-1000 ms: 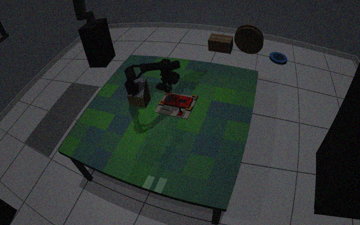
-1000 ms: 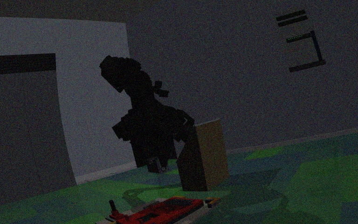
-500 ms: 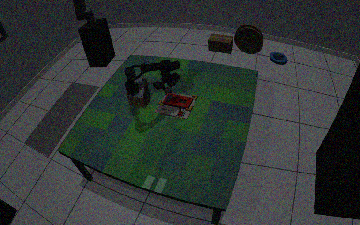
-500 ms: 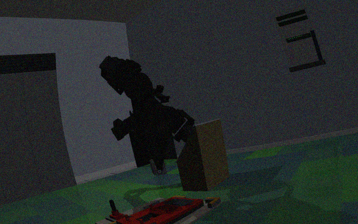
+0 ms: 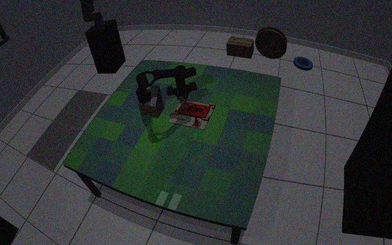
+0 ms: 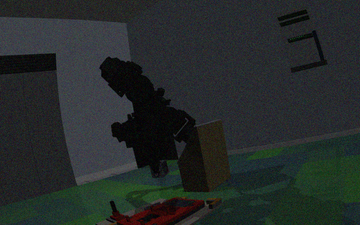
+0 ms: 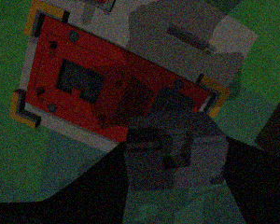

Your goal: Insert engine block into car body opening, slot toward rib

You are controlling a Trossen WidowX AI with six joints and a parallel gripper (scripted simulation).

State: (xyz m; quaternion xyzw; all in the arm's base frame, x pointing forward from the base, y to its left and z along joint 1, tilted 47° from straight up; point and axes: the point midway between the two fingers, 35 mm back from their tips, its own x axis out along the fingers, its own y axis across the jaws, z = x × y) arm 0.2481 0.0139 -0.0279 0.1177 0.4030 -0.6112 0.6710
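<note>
Now: the pale plate 110 mm below my gripper tip and 60 mm ahead of it. Also, from my gripper tip: engine block: 10 mm above.
</note>
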